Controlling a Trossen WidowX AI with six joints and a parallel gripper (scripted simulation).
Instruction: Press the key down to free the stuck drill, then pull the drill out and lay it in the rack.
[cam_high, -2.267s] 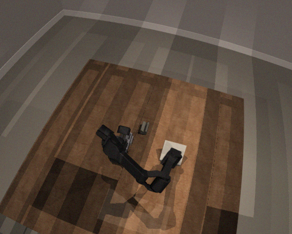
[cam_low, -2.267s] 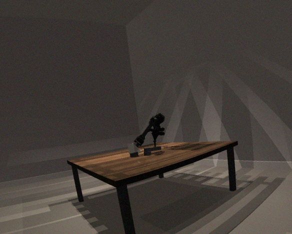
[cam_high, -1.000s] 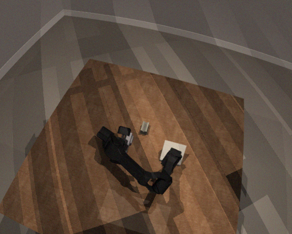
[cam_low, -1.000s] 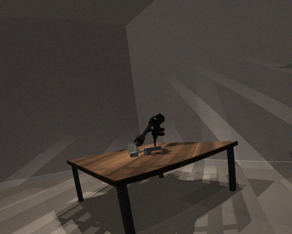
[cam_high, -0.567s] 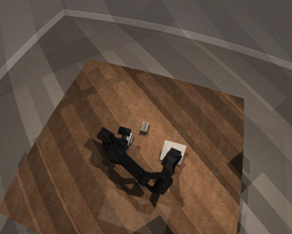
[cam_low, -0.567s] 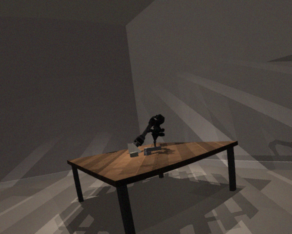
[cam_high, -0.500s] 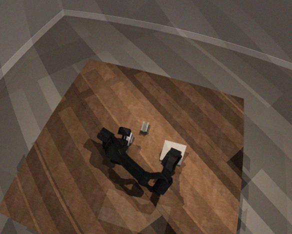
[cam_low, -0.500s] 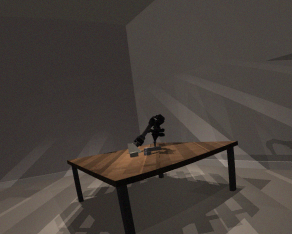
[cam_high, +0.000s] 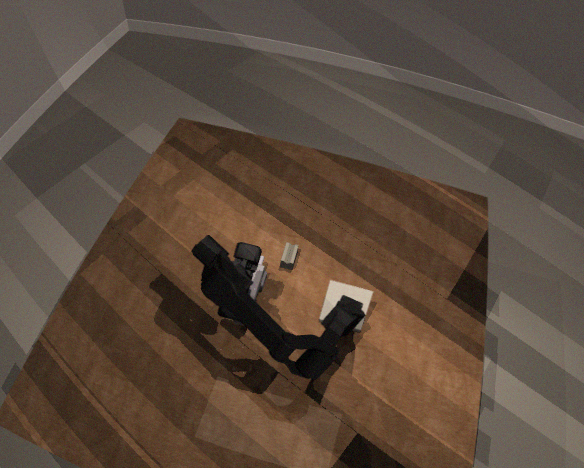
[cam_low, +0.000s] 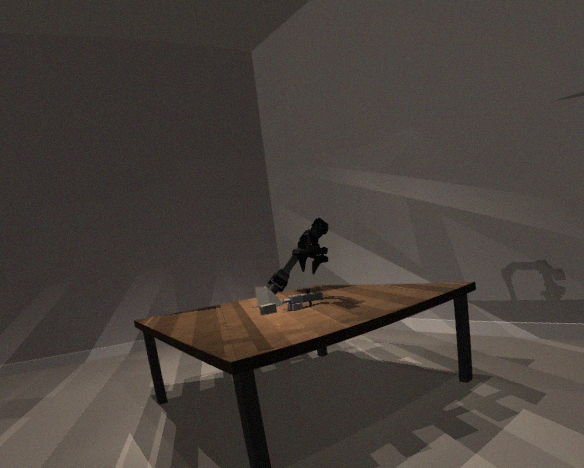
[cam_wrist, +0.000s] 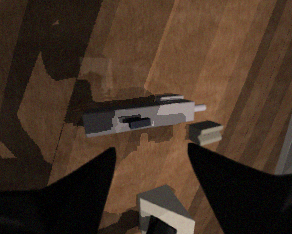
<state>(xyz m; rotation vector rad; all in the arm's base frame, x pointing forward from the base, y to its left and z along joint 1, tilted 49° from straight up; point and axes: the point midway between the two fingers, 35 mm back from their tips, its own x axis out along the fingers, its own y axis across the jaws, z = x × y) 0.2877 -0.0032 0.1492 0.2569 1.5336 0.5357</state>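
Right now the drill is 10 mm ahead of my gripper tip, 100 mm to the right of it and 110 mm below it. From my gripper tip the other things lie so: dark key (20 mm to the right, 110 mm below); then grey drill block (40 mm to the right, 120 mm below); then rack (50 mm behind, 220 mm to the right, 140 mm below).
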